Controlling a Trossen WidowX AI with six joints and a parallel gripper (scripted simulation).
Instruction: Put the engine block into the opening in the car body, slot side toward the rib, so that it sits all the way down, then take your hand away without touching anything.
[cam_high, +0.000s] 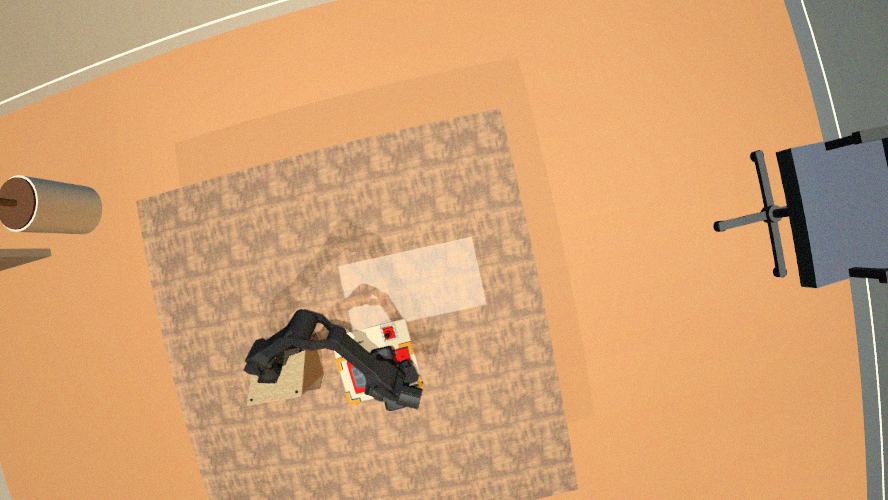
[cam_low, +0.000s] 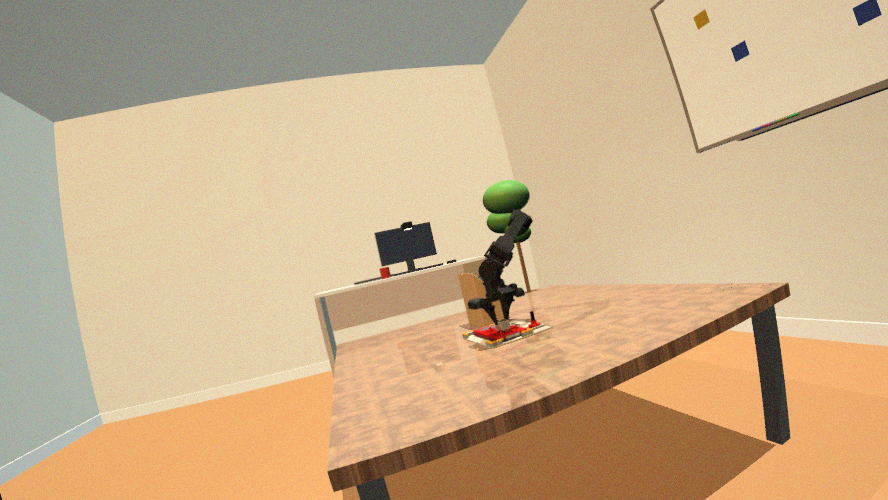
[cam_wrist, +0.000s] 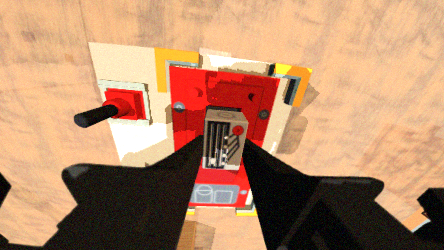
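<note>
The engine block lies 10 mm below my gripper tip. The rest, counted from my gripper tip: cream base plate: 50 mm behind, 40 mm below, 10 mm to the left.
</note>
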